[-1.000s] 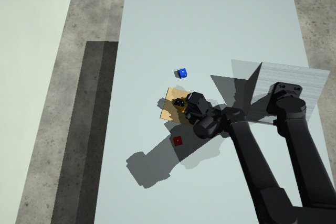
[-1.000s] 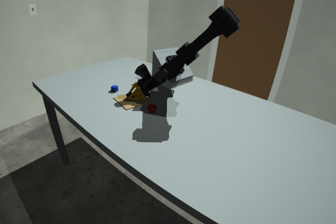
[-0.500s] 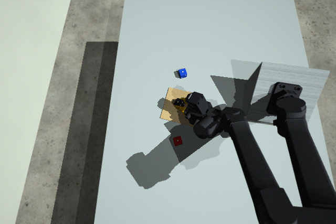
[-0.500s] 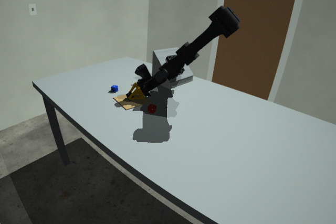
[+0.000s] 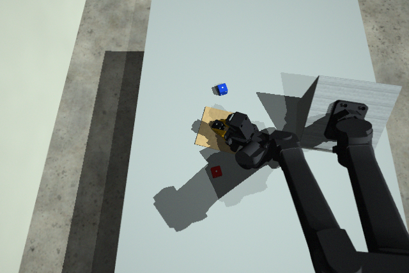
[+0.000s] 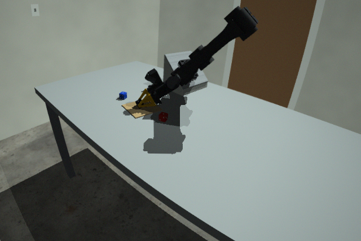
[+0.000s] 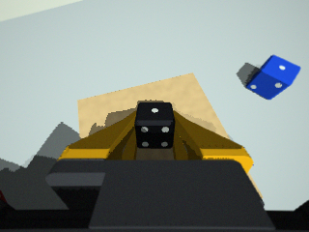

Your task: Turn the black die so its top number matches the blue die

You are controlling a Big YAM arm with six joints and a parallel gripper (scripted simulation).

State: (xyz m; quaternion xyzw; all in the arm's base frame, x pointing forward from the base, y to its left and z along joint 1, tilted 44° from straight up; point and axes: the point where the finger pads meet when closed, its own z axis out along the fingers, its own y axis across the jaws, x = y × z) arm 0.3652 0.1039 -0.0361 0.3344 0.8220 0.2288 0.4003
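Right now the black die is right at my hand. Round my hand: red die 2 cm behind, 15 cm to the left, 1 cm below; blue die 14 cm to the right, 1 cm below; tan mat 1 cm behind, 2 cm below.
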